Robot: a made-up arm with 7 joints.
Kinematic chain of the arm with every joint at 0, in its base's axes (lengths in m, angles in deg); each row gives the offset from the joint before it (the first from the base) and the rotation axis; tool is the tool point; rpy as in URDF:
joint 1: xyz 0 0 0.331 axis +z
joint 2: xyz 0 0 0 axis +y
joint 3: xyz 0 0 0.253 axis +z
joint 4: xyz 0.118 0 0 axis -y
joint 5: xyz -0.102 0 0.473 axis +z
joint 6: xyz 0 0 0 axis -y
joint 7: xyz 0.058 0 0 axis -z
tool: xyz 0 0 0 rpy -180 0 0
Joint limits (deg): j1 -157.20..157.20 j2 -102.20..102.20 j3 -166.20..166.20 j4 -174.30..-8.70 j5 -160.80..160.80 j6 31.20..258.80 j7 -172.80..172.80
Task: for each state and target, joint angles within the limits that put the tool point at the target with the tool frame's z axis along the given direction. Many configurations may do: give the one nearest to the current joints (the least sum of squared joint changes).
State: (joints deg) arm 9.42 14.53 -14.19 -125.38 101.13 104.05 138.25
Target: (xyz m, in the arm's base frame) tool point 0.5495 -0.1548 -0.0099 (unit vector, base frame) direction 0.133 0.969 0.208
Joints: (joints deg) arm -4.38 45.02 -11.81 -111.61 93.89 69.43 138.25
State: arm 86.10 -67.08 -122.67 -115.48 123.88 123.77 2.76
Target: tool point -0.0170 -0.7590 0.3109 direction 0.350 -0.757 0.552
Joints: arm 53.96 -50.50 -131.08 -74.45 130.82 126.94 2.76
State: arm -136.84 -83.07 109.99 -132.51 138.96 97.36 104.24
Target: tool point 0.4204 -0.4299 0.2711 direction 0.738 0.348 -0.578
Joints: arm -138.30 -78.00 95.51 -127.65 134.65 80.98 104.24
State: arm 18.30 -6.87 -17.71 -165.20 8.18 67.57 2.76
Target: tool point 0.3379 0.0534 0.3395 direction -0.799 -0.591 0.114
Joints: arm 17.04 -47.26 -4.19 -173.69 -40.14 35.05 2.76
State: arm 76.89 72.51 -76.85 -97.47 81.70 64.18 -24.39
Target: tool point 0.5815 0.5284 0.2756 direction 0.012 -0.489 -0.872
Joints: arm 89.63 92.73 -87.60 -69.21 63.95 83.72 -24.39
